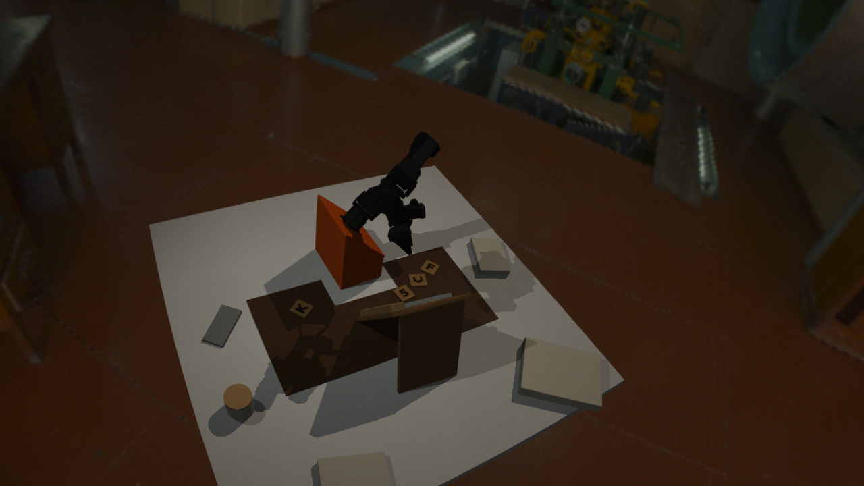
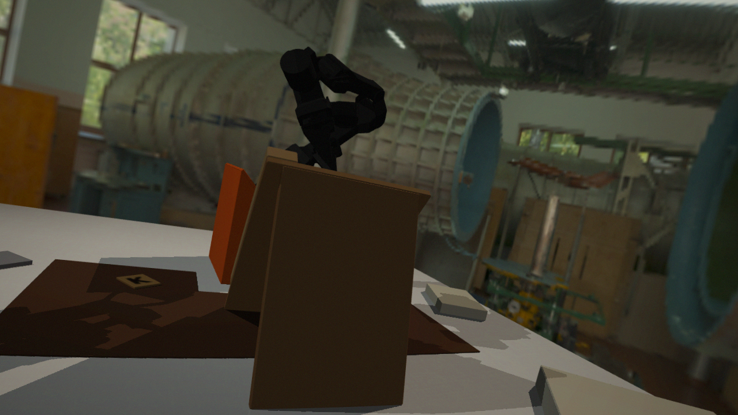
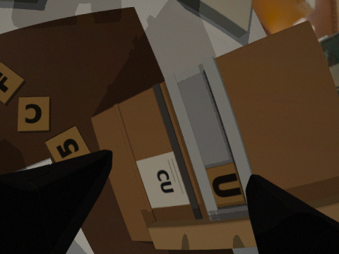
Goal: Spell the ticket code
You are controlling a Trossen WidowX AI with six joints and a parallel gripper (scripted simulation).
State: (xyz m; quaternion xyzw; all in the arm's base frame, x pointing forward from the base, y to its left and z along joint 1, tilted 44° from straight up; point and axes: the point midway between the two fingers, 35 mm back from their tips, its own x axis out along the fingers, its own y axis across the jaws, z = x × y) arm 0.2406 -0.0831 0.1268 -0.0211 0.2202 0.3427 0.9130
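The c tile is 28 cm below my gripper tip, 15 cm to the left of it and 8 cm behind it. Also, from my gripper tip: white ticket 19 cm below, 6 cm to the right, 4 cm ahead; then k tile 28 cm below, 27 cm to the right, 17 cm behind; then dark brown mat 28 cm below, 7 cm behind, 6 cm to the right.
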